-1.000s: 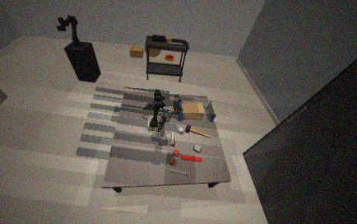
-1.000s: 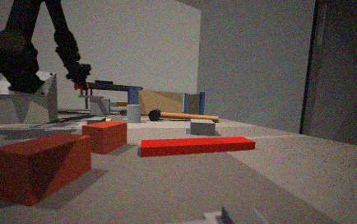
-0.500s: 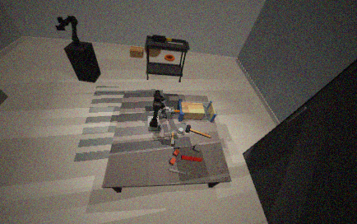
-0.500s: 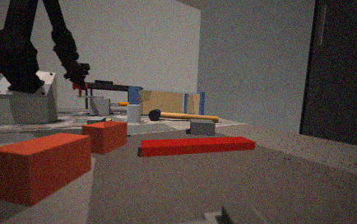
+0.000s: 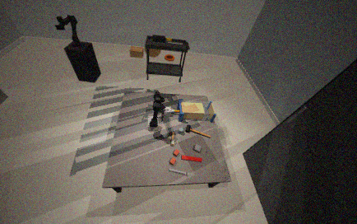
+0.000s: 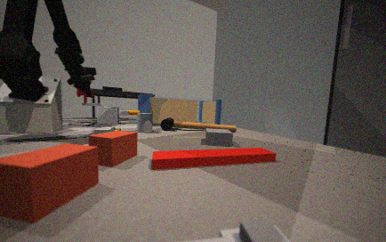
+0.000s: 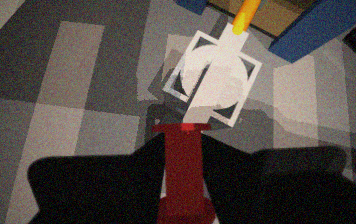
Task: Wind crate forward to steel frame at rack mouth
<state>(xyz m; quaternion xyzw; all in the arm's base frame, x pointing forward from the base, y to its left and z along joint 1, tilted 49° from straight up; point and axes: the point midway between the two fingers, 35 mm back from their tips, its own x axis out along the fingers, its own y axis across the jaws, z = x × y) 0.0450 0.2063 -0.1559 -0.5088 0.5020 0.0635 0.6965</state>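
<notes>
Right now my gripper tip is 2 cm short of the winch handle and 3 cm above it. Also, from my gripper tip: red knob (2 cm behind, 1 cm to the right); then grey winch (7 cm ahead, 10 cm below); then blue frame (24 cm ahead, 3 cm to the left, 3 cm below).
</notes>
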